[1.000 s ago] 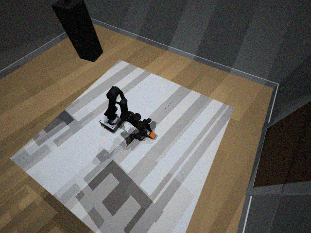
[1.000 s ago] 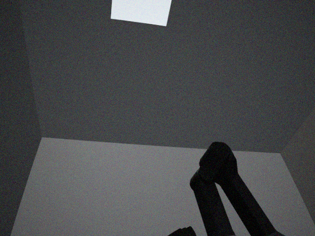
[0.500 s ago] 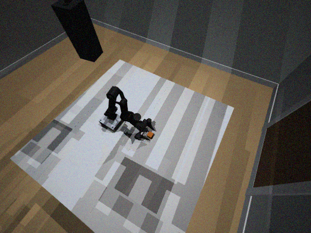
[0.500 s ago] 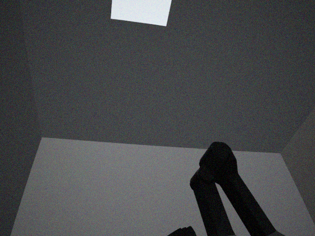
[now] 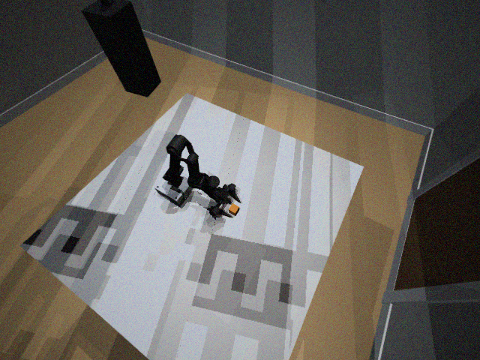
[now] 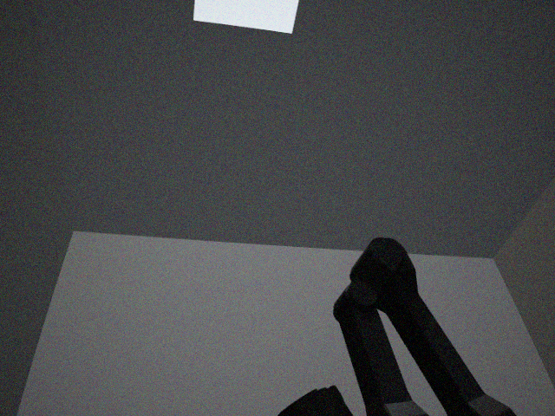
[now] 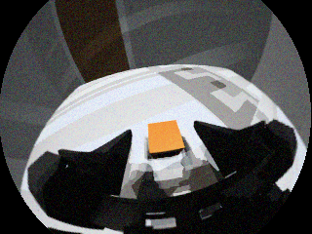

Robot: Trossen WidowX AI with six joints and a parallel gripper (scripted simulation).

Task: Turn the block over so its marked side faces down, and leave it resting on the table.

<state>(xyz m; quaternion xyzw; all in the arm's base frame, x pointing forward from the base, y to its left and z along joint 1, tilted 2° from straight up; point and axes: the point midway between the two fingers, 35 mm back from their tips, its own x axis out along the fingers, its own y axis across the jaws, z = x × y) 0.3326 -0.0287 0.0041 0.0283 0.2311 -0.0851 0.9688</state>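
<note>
The orange block lies 2 cm behind my gripper tip and 2 cm below it.
</note>
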